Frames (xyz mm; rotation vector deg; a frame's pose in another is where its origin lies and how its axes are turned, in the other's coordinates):
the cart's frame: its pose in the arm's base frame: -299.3 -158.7 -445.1 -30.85 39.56 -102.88
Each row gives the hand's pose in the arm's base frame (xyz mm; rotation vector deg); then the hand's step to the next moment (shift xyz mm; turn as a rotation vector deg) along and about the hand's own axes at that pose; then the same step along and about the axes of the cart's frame.
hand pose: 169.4 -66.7 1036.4 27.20 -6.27 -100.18
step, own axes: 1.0 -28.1 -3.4 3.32 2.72 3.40
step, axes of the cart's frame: 1.3 -9.9 -26.5 4.08 -0.58 3.61
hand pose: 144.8 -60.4 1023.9 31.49 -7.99 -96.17
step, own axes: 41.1 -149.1 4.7 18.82 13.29 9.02
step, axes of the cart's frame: 52.7 -47.8 -137.4 19.58 4.53 14.43
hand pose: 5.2 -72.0 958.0 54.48 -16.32 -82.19
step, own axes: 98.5 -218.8 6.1 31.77 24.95 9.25
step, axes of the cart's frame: 97.2 44.1 -215.0 29.36 12.55 26.42
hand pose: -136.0 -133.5 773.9 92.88 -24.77 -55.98
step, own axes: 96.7 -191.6 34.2 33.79 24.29 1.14
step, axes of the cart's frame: 30.5 147.5 -156.7 23.41 17.50 29.64
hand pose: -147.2 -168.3 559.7 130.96 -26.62 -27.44
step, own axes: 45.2 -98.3 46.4 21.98 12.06 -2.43
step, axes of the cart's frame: -29.7 96.4 -60.7 10.41 12.25 19.39
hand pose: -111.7 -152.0 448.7 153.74 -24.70 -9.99
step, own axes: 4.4 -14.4 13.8 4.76 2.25 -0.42
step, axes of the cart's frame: -7.7 15.2 -11.2 1.96 2.81 4.02
